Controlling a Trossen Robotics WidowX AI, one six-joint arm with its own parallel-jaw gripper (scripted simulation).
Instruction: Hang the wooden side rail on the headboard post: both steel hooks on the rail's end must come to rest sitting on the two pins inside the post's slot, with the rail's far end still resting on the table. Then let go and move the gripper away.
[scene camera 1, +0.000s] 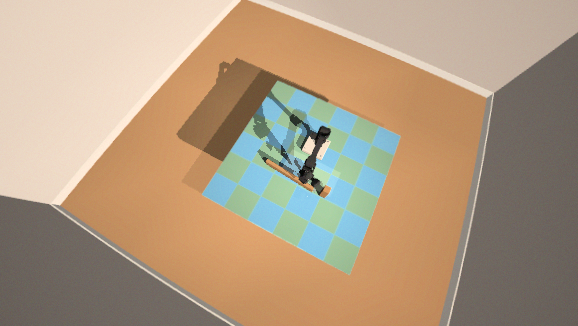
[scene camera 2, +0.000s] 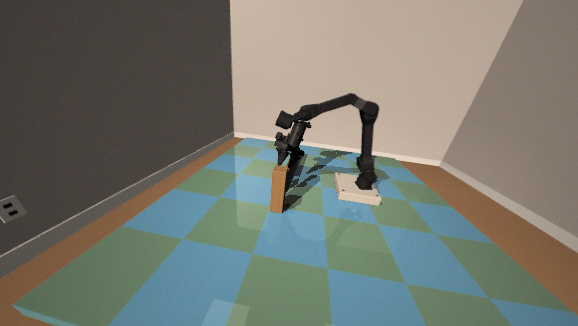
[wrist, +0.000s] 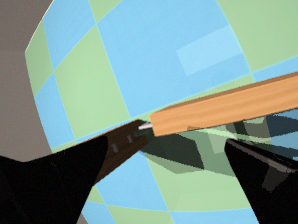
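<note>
Scene camera 2 gives me my gripper (scene camera 2: 283, 167), which is open and holds nothing. In the wrist view the gripper (wrist: 167, 144) is there too, and I can see a wooden headboard post (wrist: 123, 144).
</note>
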